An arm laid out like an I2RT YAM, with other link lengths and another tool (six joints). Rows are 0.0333 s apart.
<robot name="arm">
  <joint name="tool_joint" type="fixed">
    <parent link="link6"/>
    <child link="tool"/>
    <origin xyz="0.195 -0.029 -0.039" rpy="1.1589 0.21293 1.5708"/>
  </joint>
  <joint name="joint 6" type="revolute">
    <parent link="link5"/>
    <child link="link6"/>
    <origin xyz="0.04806 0 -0.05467"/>
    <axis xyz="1 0 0"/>
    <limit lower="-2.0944" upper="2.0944"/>
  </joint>
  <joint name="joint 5" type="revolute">
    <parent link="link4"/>
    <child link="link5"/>
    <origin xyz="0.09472 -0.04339 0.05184"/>
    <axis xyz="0 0 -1"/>
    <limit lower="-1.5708" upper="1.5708"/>
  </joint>
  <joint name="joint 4" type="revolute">
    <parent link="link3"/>
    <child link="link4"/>
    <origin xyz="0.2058 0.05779 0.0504"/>
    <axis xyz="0 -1 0"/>
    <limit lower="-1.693" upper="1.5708"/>
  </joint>
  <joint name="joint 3" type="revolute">
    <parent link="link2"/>
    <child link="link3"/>
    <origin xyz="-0.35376 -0.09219 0"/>
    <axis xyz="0 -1 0"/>
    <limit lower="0" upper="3.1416"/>
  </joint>
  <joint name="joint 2" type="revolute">
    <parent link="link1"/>
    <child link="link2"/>
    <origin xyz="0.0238 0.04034 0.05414"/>
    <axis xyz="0 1 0"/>
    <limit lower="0" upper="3.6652"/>
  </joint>
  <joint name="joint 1" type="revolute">
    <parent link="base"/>
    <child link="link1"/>
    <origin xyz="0 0 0.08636"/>
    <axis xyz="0 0 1"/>
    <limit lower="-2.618" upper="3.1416"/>
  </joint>
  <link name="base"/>
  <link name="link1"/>
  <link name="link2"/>
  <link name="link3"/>
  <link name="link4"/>
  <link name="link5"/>
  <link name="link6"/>
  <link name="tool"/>
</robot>
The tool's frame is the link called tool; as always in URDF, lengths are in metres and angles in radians.
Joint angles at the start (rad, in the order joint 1, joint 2, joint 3, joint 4, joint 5, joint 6):
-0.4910 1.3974 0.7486 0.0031 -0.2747 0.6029
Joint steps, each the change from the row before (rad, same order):
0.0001 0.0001 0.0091 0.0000 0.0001 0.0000
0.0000 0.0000 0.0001 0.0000 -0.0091 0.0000
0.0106 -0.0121 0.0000 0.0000 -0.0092 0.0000
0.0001 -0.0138 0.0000 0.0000 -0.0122 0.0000
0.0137 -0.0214 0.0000 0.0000 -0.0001 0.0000
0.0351 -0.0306 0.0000 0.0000 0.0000 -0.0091
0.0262 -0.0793 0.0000 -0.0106 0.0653 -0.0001
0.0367 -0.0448 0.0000 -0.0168 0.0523 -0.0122
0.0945 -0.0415 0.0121 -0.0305 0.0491 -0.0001
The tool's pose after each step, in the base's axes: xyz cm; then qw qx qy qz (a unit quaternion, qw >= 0). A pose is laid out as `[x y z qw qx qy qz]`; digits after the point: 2 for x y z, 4 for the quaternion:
[35.84 -16.12 16.95 0.4096 0.7435 0.2699 0.4545]
[35.90 -15.92 16.99 0.4066 0.7429 0.2710 0.4576]
[36.09 -15.30 17.47 0.4045 0.7372 0.2751 0.4661]
[36.11 -14.99 18.03 0.4043 0.7321 0.2757 0.4738]
[36.23 -14.45 18.81 0.4072 0.7237 0.2792 0.4822]
[36.56 -13.15 19.92 0.4089 0.7071 0.2931 0.4969]
[35.90 -13.43 22.30 0.4437 0.6869 0.2864 0.4993]
[35.45 -13.14 23.32 0.4618 0.6738 0.2923 0.4972]
[35.68 -10.72 24.44 0.4607 0.6560 0.3125 0.5097]

